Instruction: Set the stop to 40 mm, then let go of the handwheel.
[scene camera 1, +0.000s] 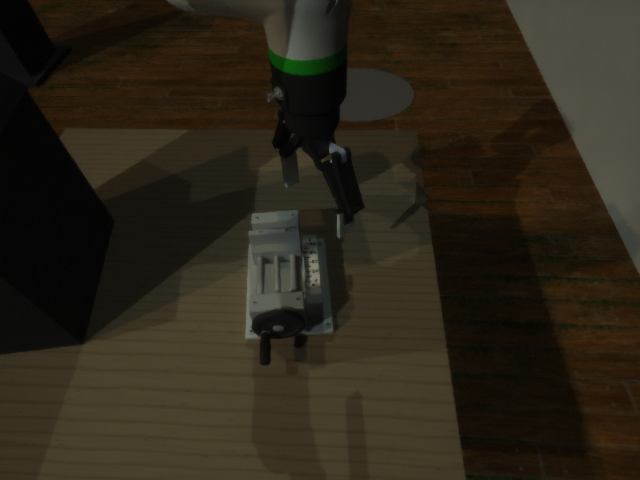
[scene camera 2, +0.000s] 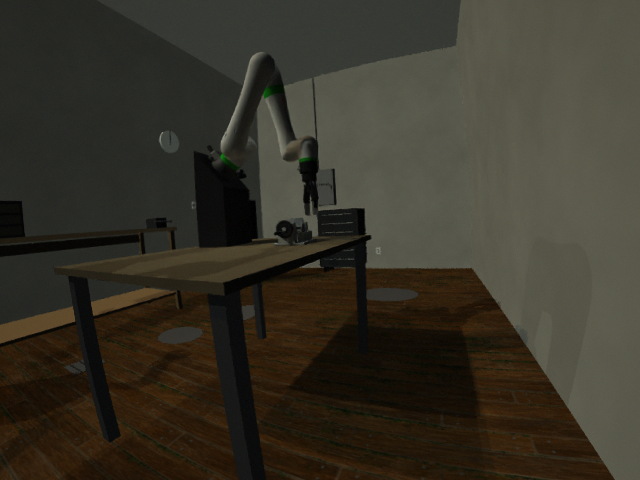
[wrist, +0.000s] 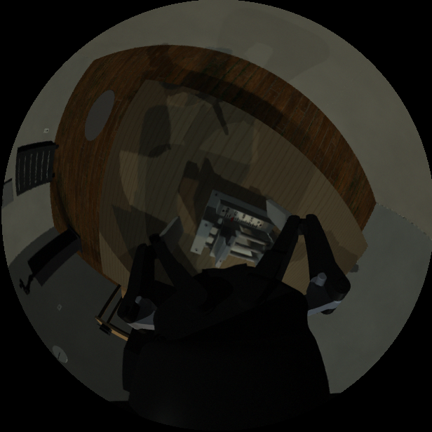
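Seen in the pictures: gripper, fingertip midpoint: (scene camera 1: 317, 207) (scene camera 2: 311, 215); arm's base, origin of the base link: (scene camera 2: 222, 171).
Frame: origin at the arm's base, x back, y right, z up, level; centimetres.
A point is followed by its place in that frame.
Note:
The grey stop device (scene camera 1: 276, 302) @[x -45.2, y 5.4, z -32.2 cm] (wrist: 202, 237) stands on the table. Its black handwheel (scene camera 1: 291, 333) @[x -47.4, y 8.0, z -37.1 cm] (scene camera 2: 283, 228) @[x -45.5, y 8.5, z -34.3 cm] faces the near side in scene camera 1, with a crank handle (scene camera 1: 265, 350) @[x -44.2, y 11.8, z -35.5 cm] at the lower left of the rim. In the wrist view the right finger hides the handwheel. The white scale (scene camera 1: 312, 271) @[x -49.4, y -3.6, z -36.6 cm] (wrist: 245, 217) lies along one side, with a small red mark (scene camera 1: 305, 252) @[x -47.7, y -7.5, z -36.5 cm] (wrist: 232, 219) toward its far end; the digits are too blurred to read surely. My gripper (scene camera 1: 316, 202) @[x -49.6, y -11.5, z -28.7 cm] (scene camera 2: 310, 210) @[x -49.6, y -11.5, z -28.7 cm] (wrist: 223, 215) is open and empty, above the device's far end, apart from the handwheel.
The wooden table (scene camera 1: 382, 413) @[x -62.3, y 17.2, z -42.2 cm] (scene camera 2: 155, 263) @[x -29.2, y 62.3, z -42.2 cm] bears the device. A large black pedestal (scene camera 1: 46, 222) @[x -8.7, y -1.2, z -24.4 cm] (scene camera 2: 211, 206) @[x -3.7, y 12.7, z -20.7 cm] carries the arm and rises left of the device in scene camera 1. A dark drawer cabinet (scene camera 2: 338, 219) stands beyond the table.

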